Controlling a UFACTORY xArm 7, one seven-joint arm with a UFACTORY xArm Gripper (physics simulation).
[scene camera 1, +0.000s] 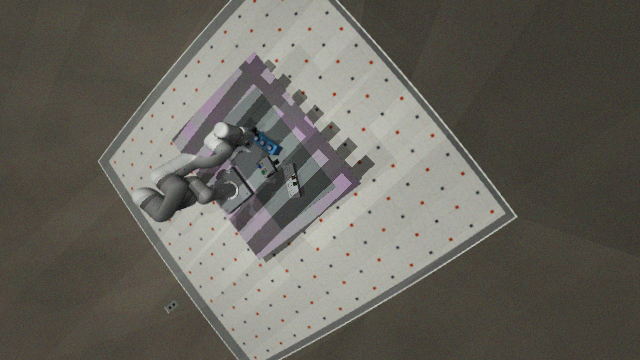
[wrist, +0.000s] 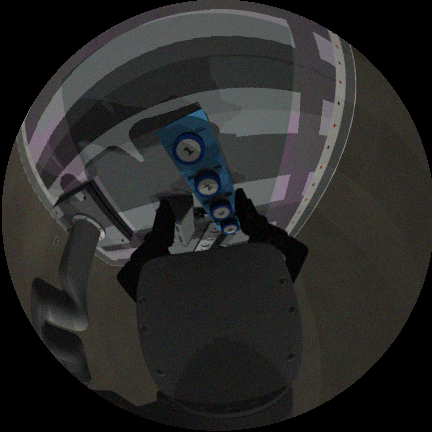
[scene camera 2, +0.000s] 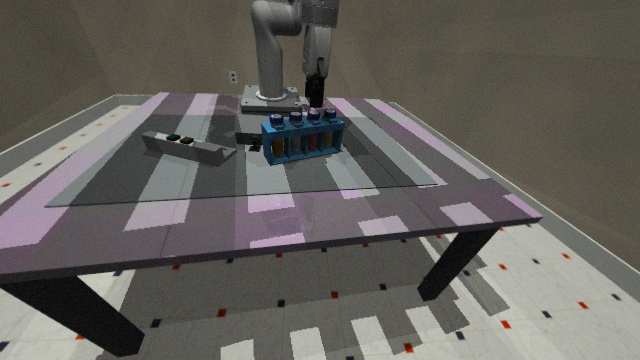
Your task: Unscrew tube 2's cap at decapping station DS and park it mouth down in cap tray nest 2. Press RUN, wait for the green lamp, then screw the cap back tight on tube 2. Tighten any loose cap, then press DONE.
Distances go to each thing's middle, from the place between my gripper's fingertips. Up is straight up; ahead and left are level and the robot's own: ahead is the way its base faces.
Scene:
I see my gripper 2 cm past the cap 1 (wrist: 188,148), 5 cm to the right of it and 3 cm above it. Also, from my hand: small grey box with buttons (scene camera 2: 248,131) 4 cm behind, 16 cm to the right, 10 cm below.

